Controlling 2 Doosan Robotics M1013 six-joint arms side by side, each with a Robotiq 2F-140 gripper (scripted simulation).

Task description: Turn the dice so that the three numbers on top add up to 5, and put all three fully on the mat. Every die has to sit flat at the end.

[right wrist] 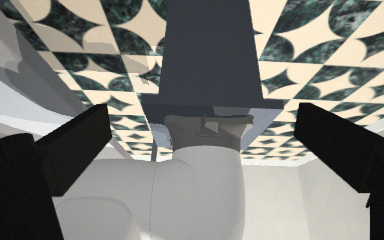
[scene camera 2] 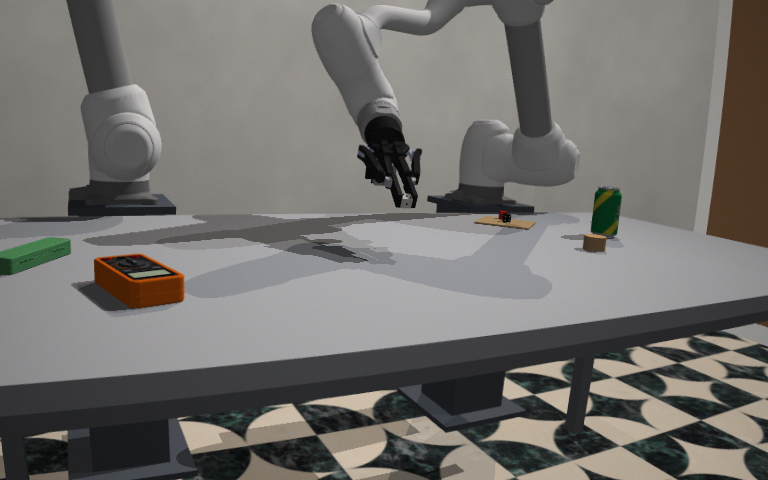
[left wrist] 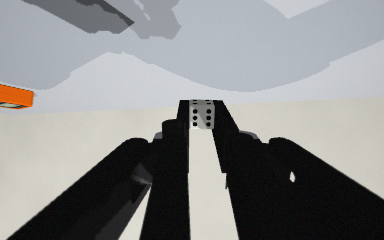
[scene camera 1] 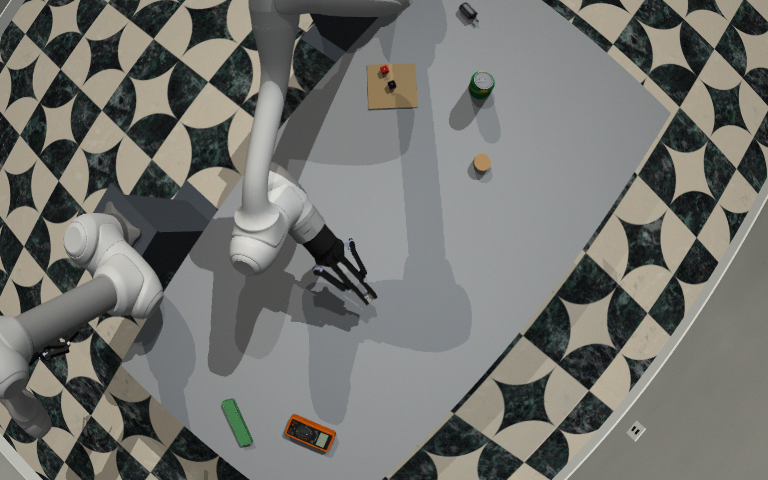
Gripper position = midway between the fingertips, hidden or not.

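Observation:
Tan mat (scene camera 1: 380, 96), out of frame in the left wrist view. My right gripper (right wrist: 203, 120). My left gripper (scene camera 2: 406, 201), also (left wrist: 200, 115) and (scene camera 1: 371, 299).

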